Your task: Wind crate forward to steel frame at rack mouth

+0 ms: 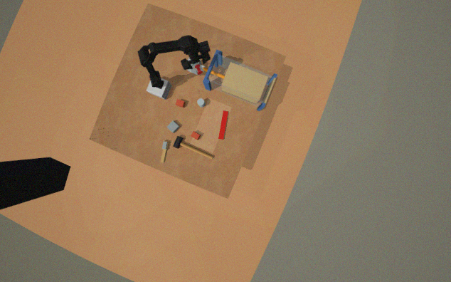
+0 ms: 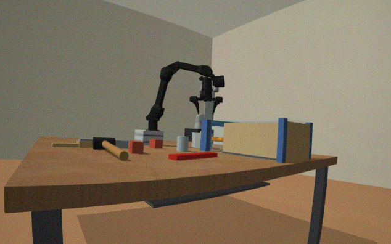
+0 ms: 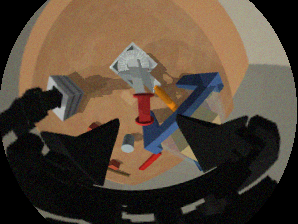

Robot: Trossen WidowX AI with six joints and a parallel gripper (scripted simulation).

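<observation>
Right now the red knob is 60 mm below my gripper tip. Also, from my gripper tip: winch handle (30 mm behind, 20 mm to the left, 90 mm below); then clear-panelled cubby (320 mm ahead, 40 mm to the left, 80 mm below); then grey hand winch (100 mm behind, 50 mm to the left, 170 mm below).
</observation>
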